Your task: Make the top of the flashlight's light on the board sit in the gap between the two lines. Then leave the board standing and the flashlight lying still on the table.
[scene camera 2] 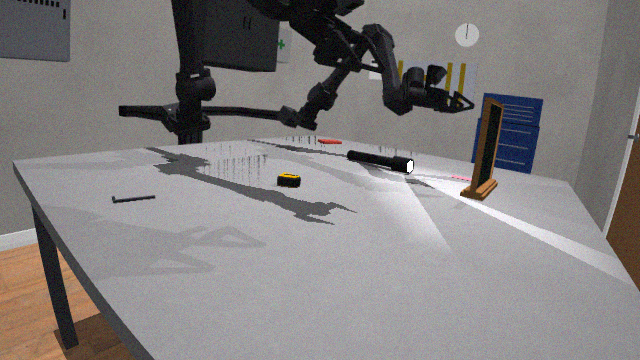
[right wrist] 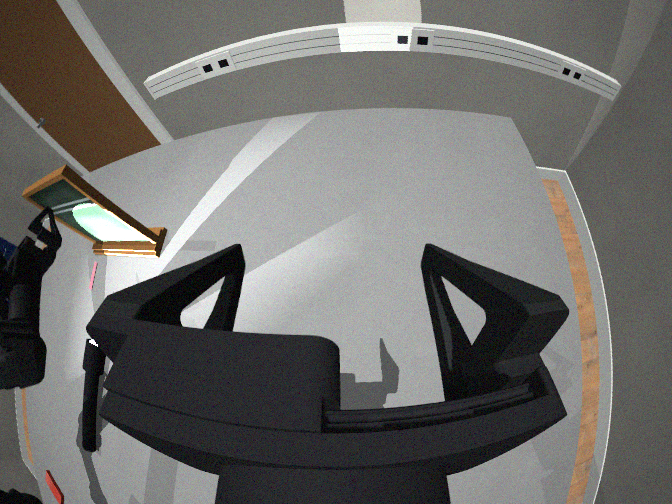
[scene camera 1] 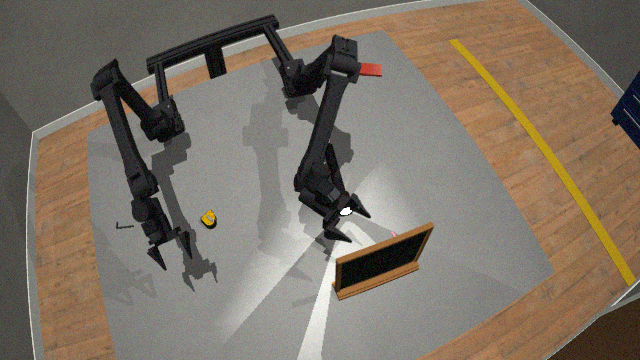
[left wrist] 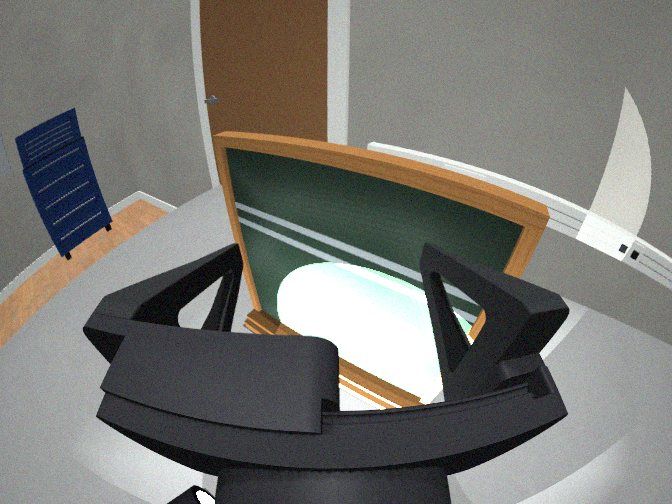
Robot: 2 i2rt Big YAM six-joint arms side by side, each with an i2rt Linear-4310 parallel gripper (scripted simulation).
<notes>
In view: the left gripper (scene camera 1: pixel 361 229), the right gripper (scene camera 2: pixel 372 70), a wood-framed board (scene camera 1: pixel 365 269) and a black flashlight (right wrist: pixel 91 382).
The wood-framed board is seen too in scene camera 2 (scene camera 2: pixel 481 186), in the right wrist view (right wrist: pixel 120 234) and in the left wrist view (left wrist: pixel 331 236). The left gripper is seen too in the right wrist view (right wrist: pixel 38 223) and in the left wrist view (left wrist: pixel 331 253). The right gripper also shows in the right wrist view (right wrist: pixel 333 254).
</notes>
